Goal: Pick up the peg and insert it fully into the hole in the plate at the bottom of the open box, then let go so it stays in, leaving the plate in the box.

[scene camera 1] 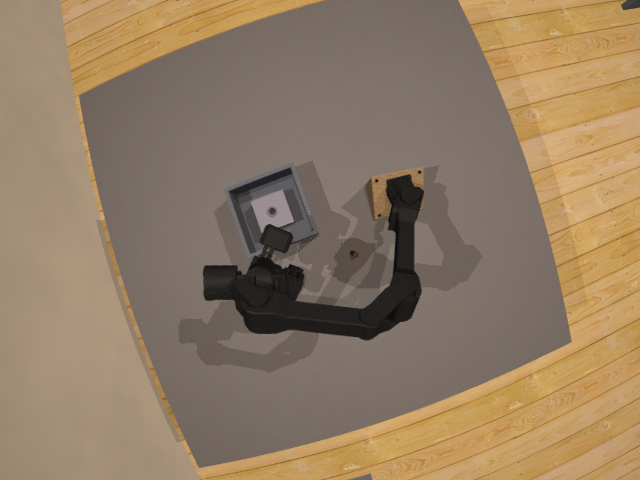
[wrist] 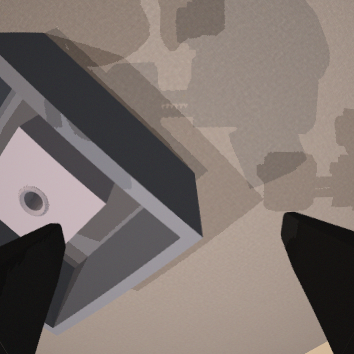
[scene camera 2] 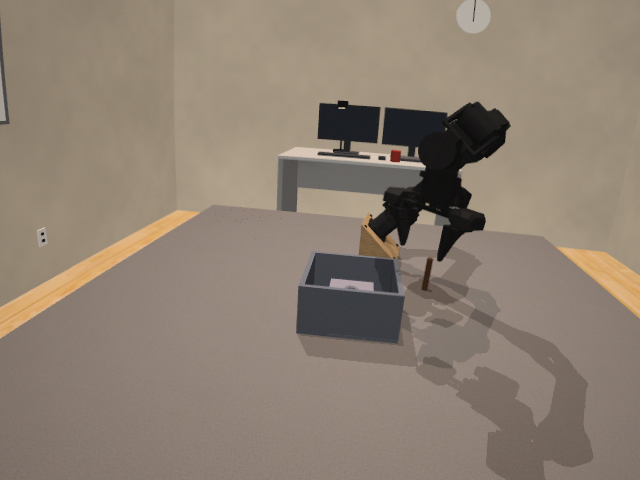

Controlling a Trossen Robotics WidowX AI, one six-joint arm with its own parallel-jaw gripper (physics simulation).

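Places are measured from the arm's base along level axes (x ahead, y left, z up), in millimetres.
Where they show: gripper, fingertip midpoint: (wrist: 173, 231) (scene camera 2: 420, 252); arm's base, origin of the base link: (scene camera 1: 399, 187) (scene camera 2: 376, 230).
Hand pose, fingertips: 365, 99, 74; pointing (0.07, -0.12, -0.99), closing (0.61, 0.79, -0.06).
Note:
Each offset is from my fingertips to the top centre of the thing, as dx, dy, dz.
The thin brown peg {-213, +39, -83} (scene camera 1: 354, 254) (scene camera 2: 427, 273) stands roughly upright on the mat, apart from the box; it does not show in the wrist view. The open grey box {-33, -123, -66} (scene camera 1: 304, 197) (scene camera 2: 348, 316) (wrist: 110, 115) holds the pale plate {-33, -123, -103} (scene camera 1: 281, 201) (scene camera 2: 338, 284) (wrist: 31, 160) at its bottom. The plate's round hole (scene camera 1: 271, 210) (wrist: 34, 201) is empty. My gripper (scene camera 2: 421, 251) (wrist: 173, 231) is open, with nothing between its fingers. It hangs above the mat close beside the box, well short of the peg. In scene camera 1 its fingertips are hidden.
My arm's base is mounted on a wooden board (scene camera 1: 381, 198) (scene camera 2: 373, 244), on the far side of the peg from the box. The arm (scene camera 1: 320, 317) bends around the peg in the overhead view. A desk (scene camera 2: 336, 175) with monitors stands in the background.

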